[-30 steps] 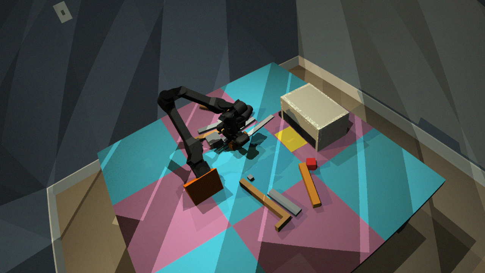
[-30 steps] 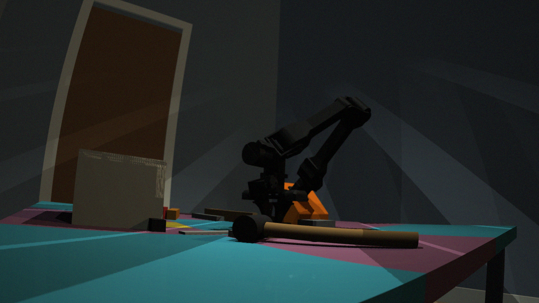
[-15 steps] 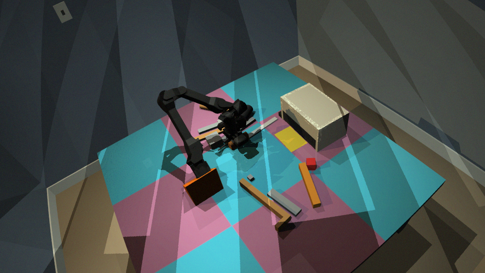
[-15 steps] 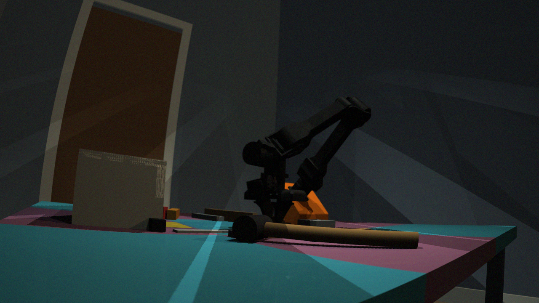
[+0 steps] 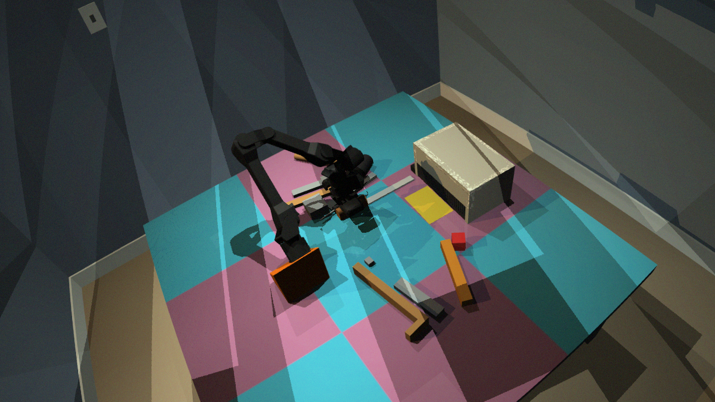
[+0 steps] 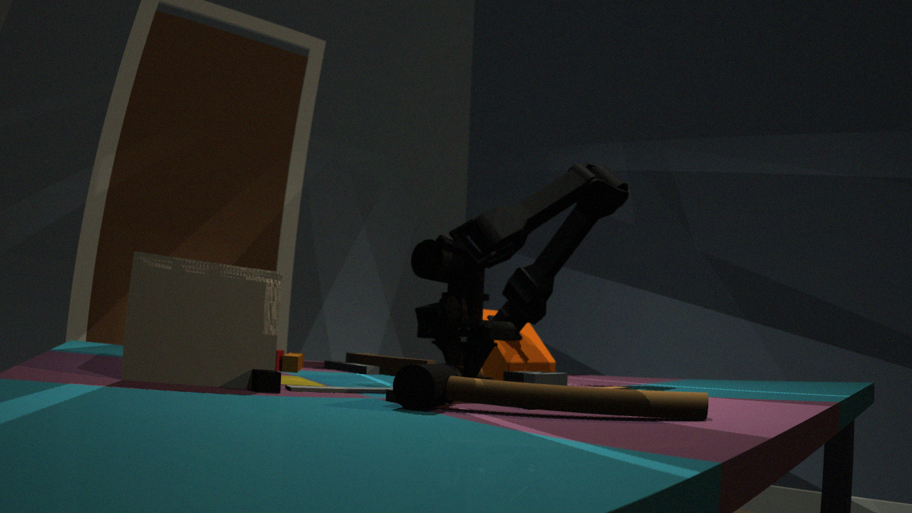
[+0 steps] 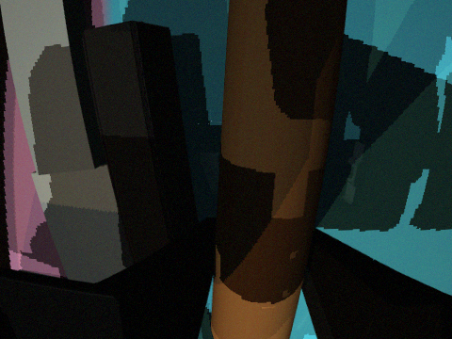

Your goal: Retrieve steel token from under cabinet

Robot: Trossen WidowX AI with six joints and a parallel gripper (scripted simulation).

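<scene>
My gripper tip is now 30 mm to the right of the screwdriver and 20 mm past it. The rest, counted from my gripper tip: long wooden stick: 140 mm to the left, 30 mm behind; then small grey cube: 220 mm to the right, 60 mm behind; then grey block: 90 mm to the left, 70 mm behind, 10 mm above.
</scene>
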